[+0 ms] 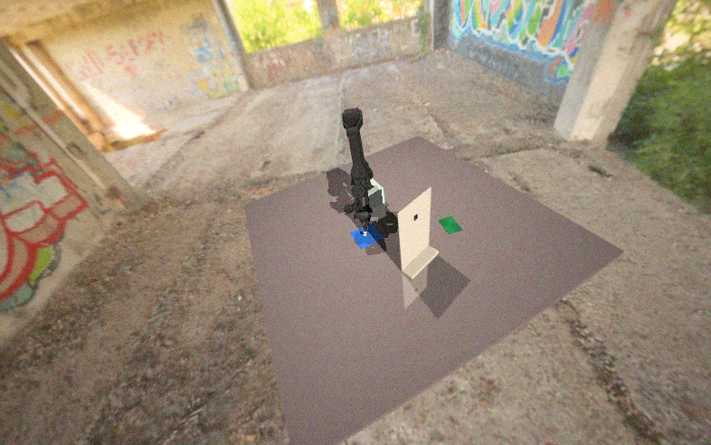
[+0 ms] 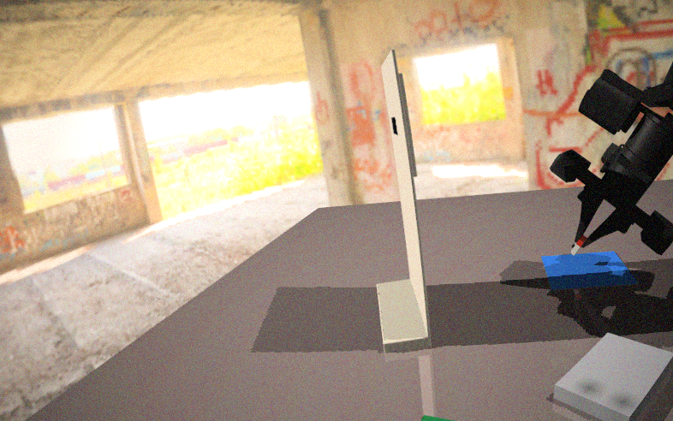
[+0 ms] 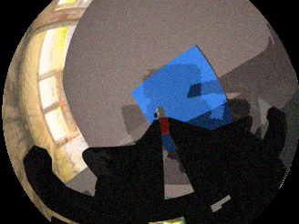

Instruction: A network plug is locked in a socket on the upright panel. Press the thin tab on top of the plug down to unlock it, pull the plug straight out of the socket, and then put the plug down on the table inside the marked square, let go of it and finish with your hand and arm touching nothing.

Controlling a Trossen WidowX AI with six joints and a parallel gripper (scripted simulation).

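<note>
My gripper tip is now 10 mm past the blue marked square, 10 mm to the right of it and 40 mm above it. Also, from my gripper tip: upright cream panel: 250 mm ahead, 70 mm to the left, 110 mm above; network plug: right at my gripper tip; flat pale grey block: 70 mm ahead, 260 mm to the left, 30 mm below.
</note>
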